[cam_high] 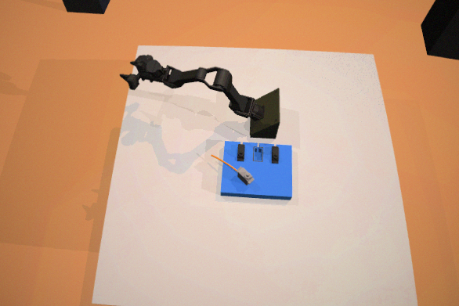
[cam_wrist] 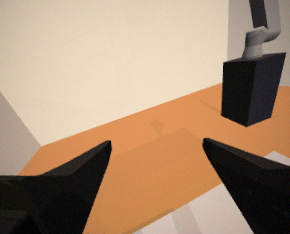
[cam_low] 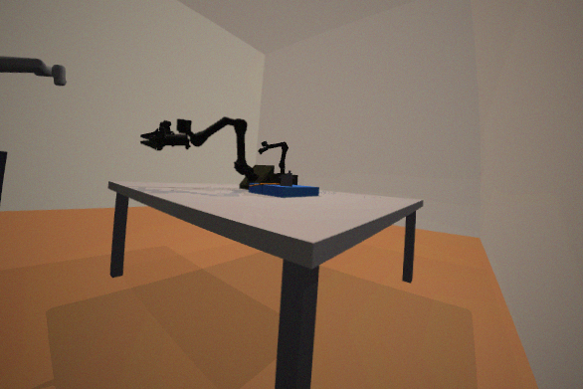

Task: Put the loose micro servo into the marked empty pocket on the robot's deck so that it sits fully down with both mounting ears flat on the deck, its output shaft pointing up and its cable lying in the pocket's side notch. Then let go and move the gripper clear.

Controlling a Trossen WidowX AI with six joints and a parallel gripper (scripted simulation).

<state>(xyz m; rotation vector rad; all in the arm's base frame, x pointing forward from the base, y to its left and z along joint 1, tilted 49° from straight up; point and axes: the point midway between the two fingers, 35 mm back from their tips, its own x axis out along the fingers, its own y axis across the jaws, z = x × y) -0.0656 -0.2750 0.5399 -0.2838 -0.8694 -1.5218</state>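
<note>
Right now my gripper tip is 36 cm short of the blue deck, 64 cm to the right of it and 19 cm above it.
</note>
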